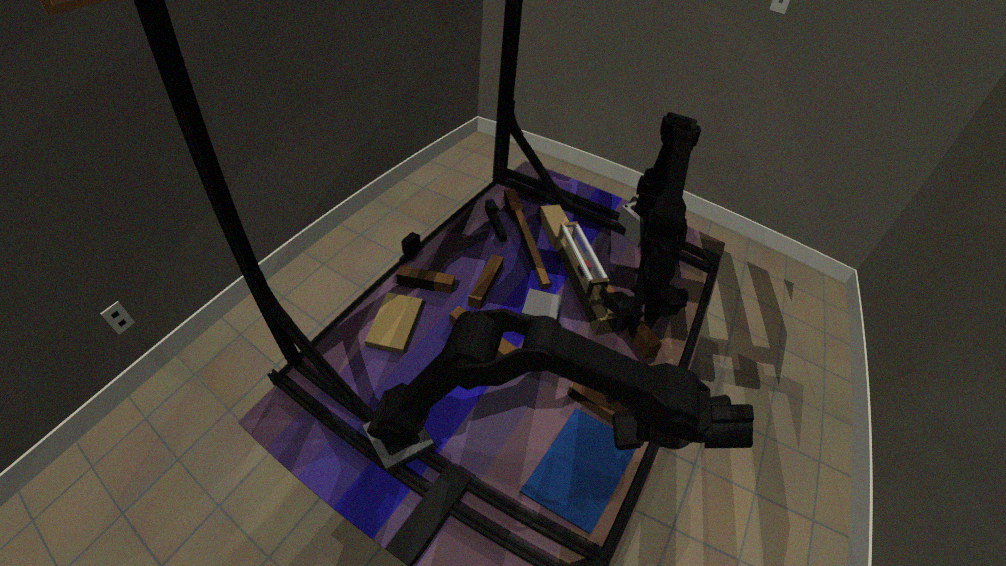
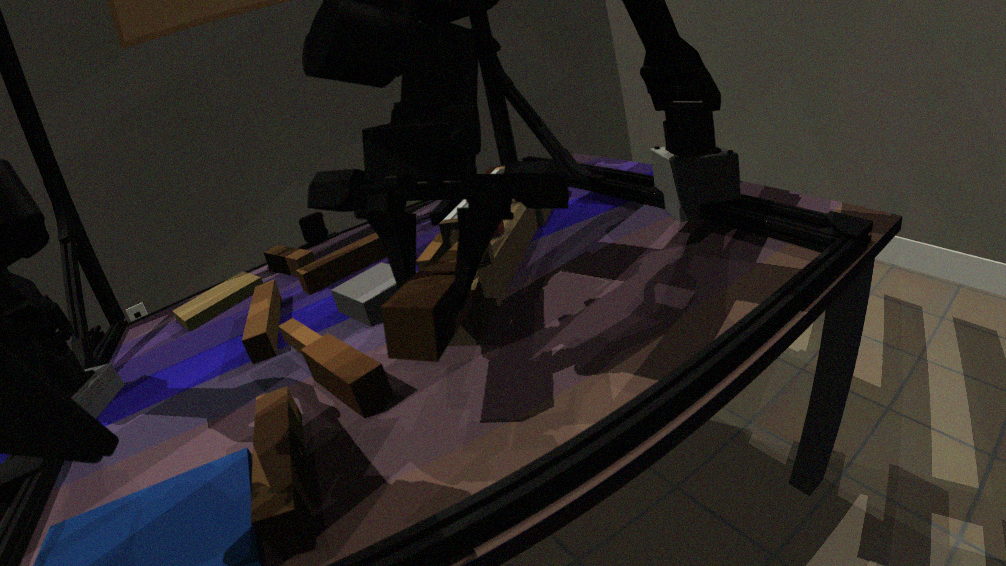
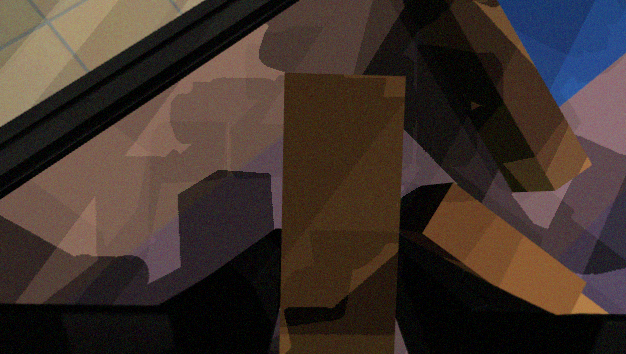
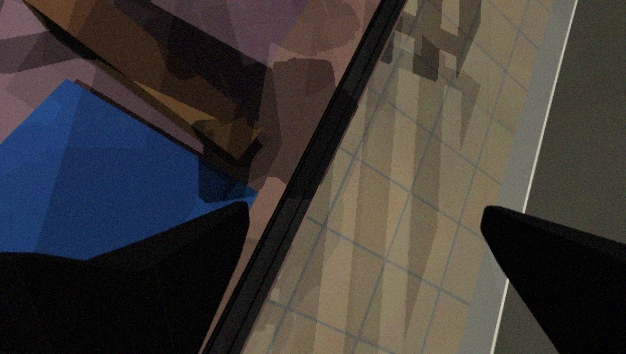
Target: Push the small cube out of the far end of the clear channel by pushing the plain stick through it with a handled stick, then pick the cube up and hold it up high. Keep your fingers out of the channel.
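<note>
The clear channel [image 1: 582, 255] lies at the back right of the table on a tan base, with the small red cube [image 1: 586, 263] inside it. My left gripper [image 1: 625, 316] [image 2: 436, 264] [image 3: 333, 241] stands low at the channel's near end and is shut on the brown block handle of the handled stick [image 1: 647, 338] [image 2: 422, 315] [image 3: 343, 197]. The stick points into the channel's near mouth; I cannot tell the plain stick apart there. My right gripper [image 1: 675, 429] [image 4: 362, 214] is open and empty, hanging over the table's right edge, far from the channel.
A blue mat [image 1: 579, 472] [image 4: 167, 182] lies at the front right, with a wooden block [image 1: 593, 399] beside it. A tan board [image 1: 394, 320], a grey block [image 1: 541, 303], a long stick [image 1: 528, 238] and several wooden and black blocks lie left of the channel. A black frame rail [image 4: 304, 197] edges the table.
</note>
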